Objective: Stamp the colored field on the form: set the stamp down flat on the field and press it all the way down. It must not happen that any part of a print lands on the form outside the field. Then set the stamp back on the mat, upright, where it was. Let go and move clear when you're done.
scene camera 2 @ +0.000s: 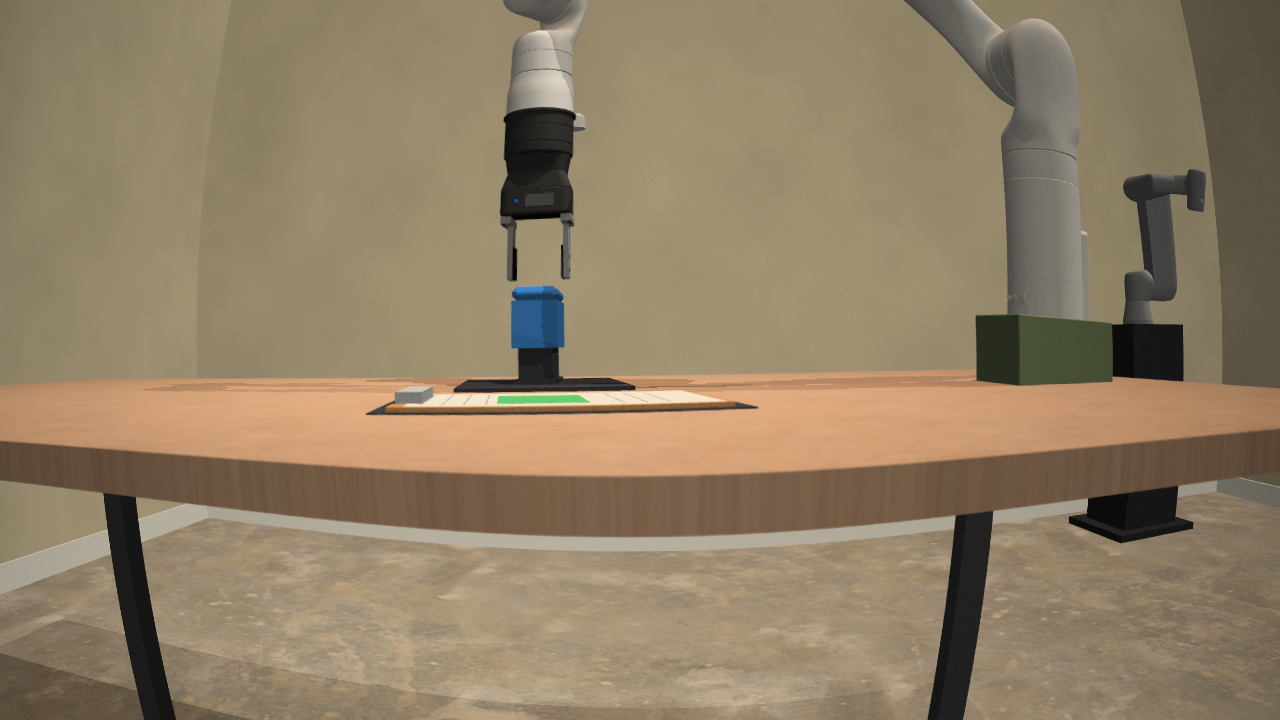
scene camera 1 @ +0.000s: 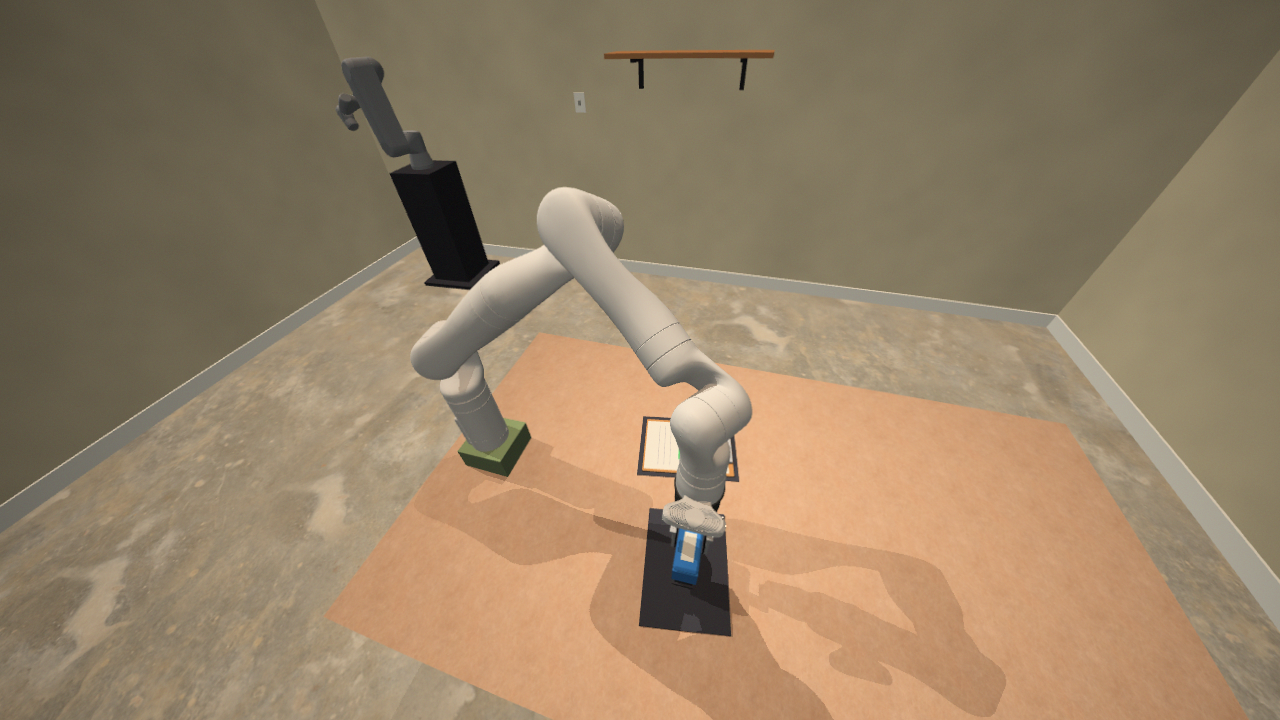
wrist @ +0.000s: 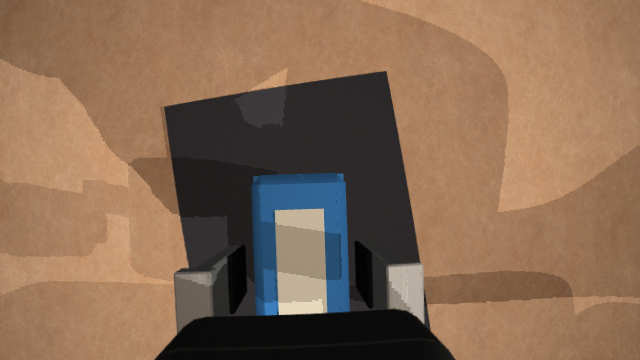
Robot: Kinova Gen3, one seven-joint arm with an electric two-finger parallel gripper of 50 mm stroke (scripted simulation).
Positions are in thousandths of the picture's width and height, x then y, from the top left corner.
Scene:
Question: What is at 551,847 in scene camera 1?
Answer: A dark mat.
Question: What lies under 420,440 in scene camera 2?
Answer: A blue stamp.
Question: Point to a blue stamp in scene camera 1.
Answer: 536,783

